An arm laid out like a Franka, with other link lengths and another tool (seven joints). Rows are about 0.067 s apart.
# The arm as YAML. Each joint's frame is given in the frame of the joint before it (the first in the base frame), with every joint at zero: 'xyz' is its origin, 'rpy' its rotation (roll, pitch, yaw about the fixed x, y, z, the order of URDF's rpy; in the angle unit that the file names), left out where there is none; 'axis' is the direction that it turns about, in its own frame. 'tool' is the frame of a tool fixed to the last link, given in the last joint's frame.
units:
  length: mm
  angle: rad
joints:
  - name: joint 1
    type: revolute
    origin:
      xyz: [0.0, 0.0, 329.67]
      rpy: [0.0, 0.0, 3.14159]
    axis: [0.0, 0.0, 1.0]
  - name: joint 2
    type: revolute
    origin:
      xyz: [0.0, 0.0, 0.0]
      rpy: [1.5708, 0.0, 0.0]
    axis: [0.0, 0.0, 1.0]
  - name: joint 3
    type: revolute
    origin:
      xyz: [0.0, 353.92, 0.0]
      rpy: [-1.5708, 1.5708, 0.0]
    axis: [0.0, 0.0, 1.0]
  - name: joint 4
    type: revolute
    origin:
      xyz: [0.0, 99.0, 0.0]
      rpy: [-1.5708, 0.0, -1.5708]
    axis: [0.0, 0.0, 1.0]
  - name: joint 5
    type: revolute
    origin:
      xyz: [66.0, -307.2, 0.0]
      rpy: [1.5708, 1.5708, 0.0]
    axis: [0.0, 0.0, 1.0]
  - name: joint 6
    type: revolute
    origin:
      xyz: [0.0, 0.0, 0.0]
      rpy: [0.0, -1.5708, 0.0]
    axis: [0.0, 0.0, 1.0]
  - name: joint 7
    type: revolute
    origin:
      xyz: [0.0, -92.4, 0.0]
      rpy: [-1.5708, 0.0, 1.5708]
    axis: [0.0, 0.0, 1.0]
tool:
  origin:
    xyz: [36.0, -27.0, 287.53]
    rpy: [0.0, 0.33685, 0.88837]
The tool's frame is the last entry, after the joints.
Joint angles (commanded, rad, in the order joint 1, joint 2, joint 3, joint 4, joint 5, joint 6, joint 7), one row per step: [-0.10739, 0.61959, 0.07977, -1.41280, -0.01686, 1.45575, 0.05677]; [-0.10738, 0.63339, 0.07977, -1.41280, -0.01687, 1.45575, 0.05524]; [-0.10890, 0.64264, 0.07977, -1.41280, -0.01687, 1.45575, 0.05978]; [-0.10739, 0.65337, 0.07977, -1.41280, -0.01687, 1.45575, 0.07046]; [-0.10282, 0.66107, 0.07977, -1.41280, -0.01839, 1.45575, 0.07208]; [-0.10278, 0.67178, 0.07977, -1.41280, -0.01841, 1.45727, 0.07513]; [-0.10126, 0.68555, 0.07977, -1.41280, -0.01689, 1.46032, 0.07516]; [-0.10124, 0.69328, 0.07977, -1.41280, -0.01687, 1.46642, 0.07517]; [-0.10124, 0.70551, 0.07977, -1.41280, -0.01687, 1.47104, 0.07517]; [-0.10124, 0.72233, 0.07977, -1.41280, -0.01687, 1.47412, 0.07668]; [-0.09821, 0.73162, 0.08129, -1.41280, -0.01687, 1.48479, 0.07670]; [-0.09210, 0.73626, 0.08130, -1.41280, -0.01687, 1.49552, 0.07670]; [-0.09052, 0.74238, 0.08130, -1.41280, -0.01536, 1.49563, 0.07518]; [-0.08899, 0.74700, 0.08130, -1.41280, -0.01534, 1.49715, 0.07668]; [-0.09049, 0.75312, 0.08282, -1.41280, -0.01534, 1.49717, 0.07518]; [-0.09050, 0.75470, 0.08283, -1.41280, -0.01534, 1.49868, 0.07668]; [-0.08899, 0.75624, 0.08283, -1.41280, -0.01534, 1.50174, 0.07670]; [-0.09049, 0.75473, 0.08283, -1.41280, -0.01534, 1.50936, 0.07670]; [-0.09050, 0.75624, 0.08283, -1.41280, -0.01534, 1.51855, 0.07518]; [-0.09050, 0.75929, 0.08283, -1.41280, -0.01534, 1.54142, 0.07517]
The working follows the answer.
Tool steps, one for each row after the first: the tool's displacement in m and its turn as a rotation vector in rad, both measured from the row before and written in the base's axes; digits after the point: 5 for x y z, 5 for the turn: [-0.00164, 0.00012, -0.00665, 0.00231, 0.01365, 0.00129]; [-0.00132, -0.00043, -0.00436, -0.00153, 0.00941, -0.00528]; [-0.00154, 0.00127, -0.00496, -0.00489, 0.01118, -0.00728]; [-0.00087, 0.00189, -0.00362, -0.00146, 0.00775, 0.00397]; [-0.00115, 0.00028, -0.00522, -0.00074, 0.00927, -0.00248]; [-0.00114, 0.00136, -0.00692, 0.00261, 0.01064, 0.00064]; [0.00044, 0.00011, -0.00443, 0.00060, 0.00160, -0.00022]; [-0.00070, 0.00018, -0.00638, 0.00109, 0.00755, -0.00017]; [-0.00198, 0.00033, -0.00831, 0.00069, 0.01373, -0.00132]; [0.00137, 0.00226, -0.00578, 0.00159, -0.00151, 0.00373]; [0.00221, 0.00295, -0.00361, 0.00017, -0.00610, 0.00569]; [-0.00100, 0.00123, -0.00295, 0.00274, 0.00592, 0.00195]; [-0.00042, 0.00086, -0.00236, -0.00052, 0.00315, 0.00027]; [-0.00109, 0.00005, -0.00290, 0.00250, 0.00591, 0.00079]; [0.00007, 0.00008, -0.00092, -0.00081, 0.00014, -0.00125]; [0.00055, 0.00074, -0.00114, 0.00006, -0.00152, 0.00136]; [0.00222, -0.00073, -0.00030, -0.00029, -0.00911, -0.00184]; [0.00215, -0.00003, -0.00195, 0.00086, -0.00775, 0.00079]; [0.00544, 0.00005, -0.00438, -0.00021, -0.01981, -0.00100]
Tool pose at each row, in the base's axes (x y z in m, rotation vector in rad; rounded; the steps above come from the unrounded poses): [0.47876, -0.04472, 0.21148, -1.16311, -2.00471, 0.08753]; [0.47712, -0.04460, 0.20484, -1.15685, -1.99314, 0.09355]; [0.47580, -0.04503, 0.20048, -1.16058, -1.98200, 0.09766]; [0.47426, -0.04375, 0.19552, -1.16790, -1.96863, 0.10507]; [0.47339, -0.04186, 0.19190, -1.16293, -1.96447, 0.11296]; [0.47224, -0.04158, 0.18668, -1.16334, -1.95497, 0.11759]; [0.47110, -0.04023, 0.17976, -1.15819, -1.94566, 0.12130]; [0.47153, -0.04011, 0.17533, -1.15758, -1.94404, 0.12148]; [0.47083, -0.03994, 0.16896, -1.15501, -1.93716, 0.12451]; [0.46885, -0.03961, 0.16065, -1.15214, -1.92423, 0.13075]; [0.47022, -0.03735, 0.15486, -1.14795, -1.92757, 0.13037]; [0.47243, -0.03440, 0.15126, -1.14405, -1.93630, 0.12991]; [0.47143, -0.03317, 0.14831, -1.13881, -1.93188, 0.13152]; [0.47101, -0.03231, 0.14595, -1.13805, -1.92933, 0.13389]; [0.46992, -0.03226, 0.14305, -1.13407, -1.92426, 0.13509]; [0.46999, -0.03218, 0.14212, -1.13575, -1.92351, 0.13528]; [0.47055, -0.03144, 0.14099, -1.13483, -1.92565, 0.13513]; [0.47277, -0.03217, 0.14068, -1.13919, -1.93263, 0.12945]; [0.47491, -0.03220, 0.13874, -1.13993, -1.93979, 0.12480]; [0.48035, -0.03215, 0.13436, -1.14624, -1.95664, 0.11357]

